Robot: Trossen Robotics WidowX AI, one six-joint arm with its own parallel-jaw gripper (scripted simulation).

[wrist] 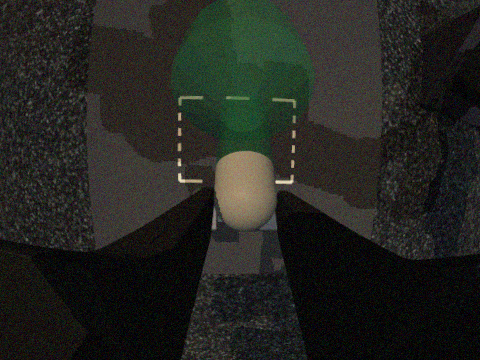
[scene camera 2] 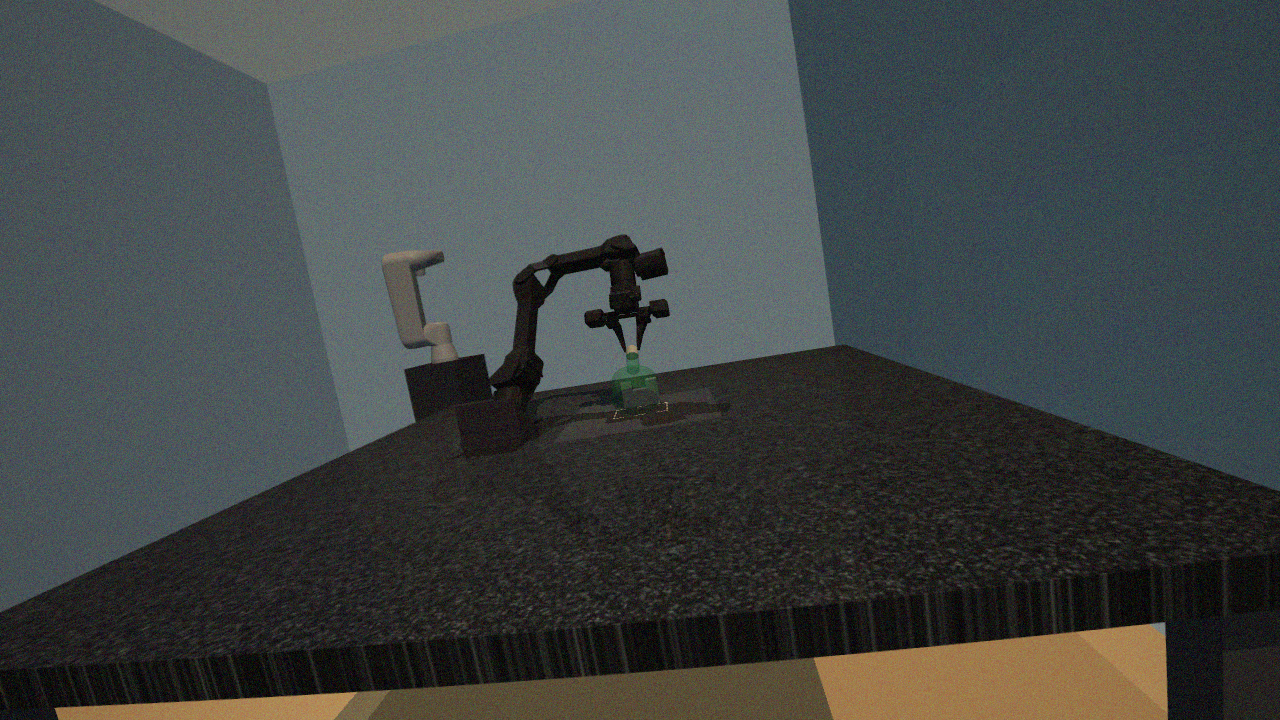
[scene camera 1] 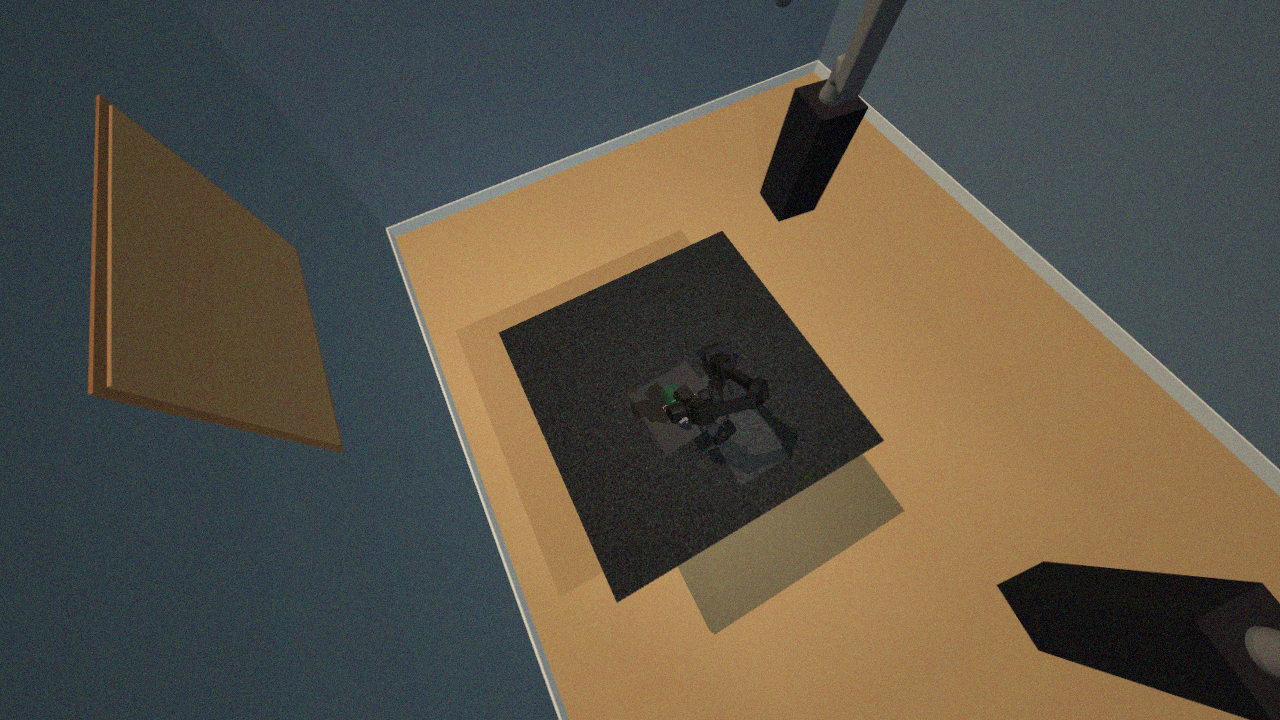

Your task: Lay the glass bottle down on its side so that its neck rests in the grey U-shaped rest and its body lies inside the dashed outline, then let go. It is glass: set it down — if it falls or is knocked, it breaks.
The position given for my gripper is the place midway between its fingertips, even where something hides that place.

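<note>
My gripper (scene camera 2: pixel 631 351) is there for me to see, and the wrist camera has the gripper too (wrist: pixel 245 198). I can also see a green glass bottle (scene camera 2: pixel 634 388), and the wrist camera gets the bottle (wrist: pixel 240 78) as well.
</note>
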